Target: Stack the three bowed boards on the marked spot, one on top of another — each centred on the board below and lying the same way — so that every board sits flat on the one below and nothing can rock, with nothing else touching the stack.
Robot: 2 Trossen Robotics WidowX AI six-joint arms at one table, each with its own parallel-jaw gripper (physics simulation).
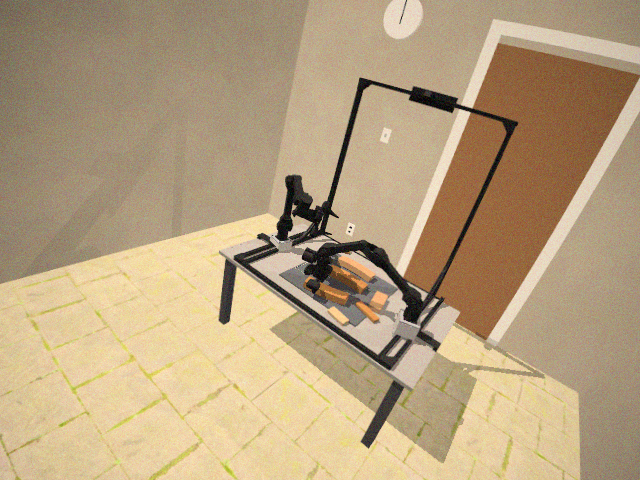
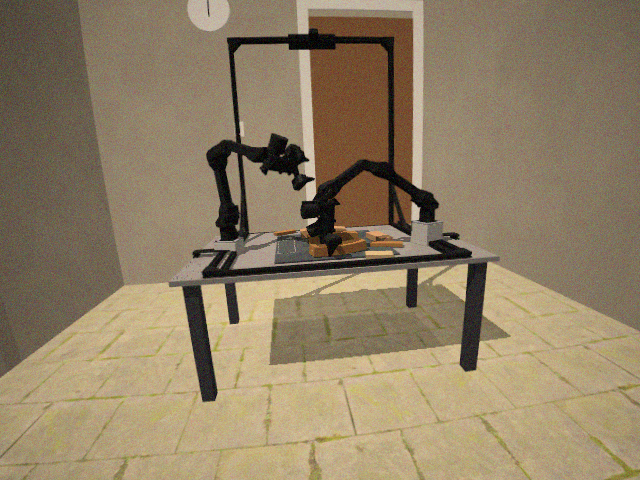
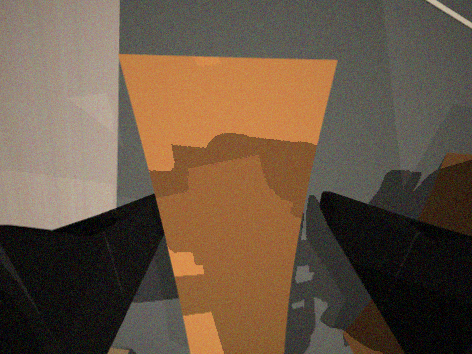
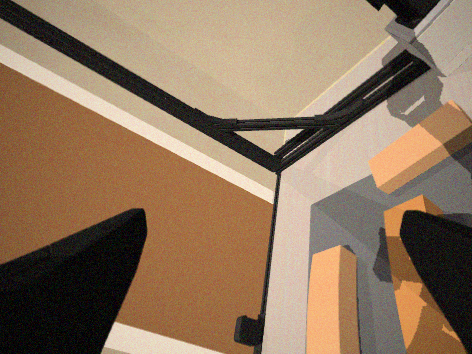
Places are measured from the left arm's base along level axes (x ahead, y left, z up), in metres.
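Pixels of known places: left gripper, between the fingertips: (image 2: 326,251) (image 3: 248,197); right gripper, between the fingertips: (image 1: 335,226) (image 2: 311,169) (image 4: 272,221); left arm's base, origin of its link: (image 1: 410,318) (image 2: 427,221) (image 4: 420,7); right arm's base, origin of its link: (image 1: 281,238) (image 2: 228,239).
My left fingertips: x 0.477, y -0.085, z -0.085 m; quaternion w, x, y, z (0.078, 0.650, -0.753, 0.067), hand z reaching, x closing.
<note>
Ahead of a thing's pixels: the offset from my left fingertips to its top centre. "*": to the spot under its first point. Level surfaces: height alone.
Several orange boards lie on the grey mat @(dz -0.010 m) (image 1: 290,275) (image 2: 288,253). Three long ones lie side by side: one at the back @(* dz +0.033, dx -0.157, dy -0.281 m) (image 1: 357,268), one in the middle (image 1: 350,279) and one at the front (image 1: 333,294) (image 2: 318,250). My left gripper (image 1: 312,284) (image 2: 330,242) (image 3: 248,197) is open and low over the left end of the front board @(dz +0.036, dx -0.050, dy +0.018 m) (image 3: 227,98), with a finger on each side of it. My right gripper (image 1: 328,210) (image 2: 304,181) (image 4: 272,221) is open and empty, high above the table's back left. A faint white outline @(* dz -0.009, dx +0.063, dy -0.218 m) (image 2: 292,245) marks the mat left of the boards.
Shorter orange pieces @(dz +0.017, dx -0.322, dy -0.070 m) (image 1: 379,301) @(dz +0.006, dx -0.281, dy +0.038 m) (image 1: 367,311) @(dz +0.009, dx -0.154, dy +0.154 m) (image 1: 338,315) lie on the right part of the mat, and one @(dz +0.001, dx -0.010, dy -0.517 m) (image 2: 286,232) lies at the back. A black frame (image 1: 348,133) stands over the table, with black rails (image 1: 318,314) along its edges.
</note>
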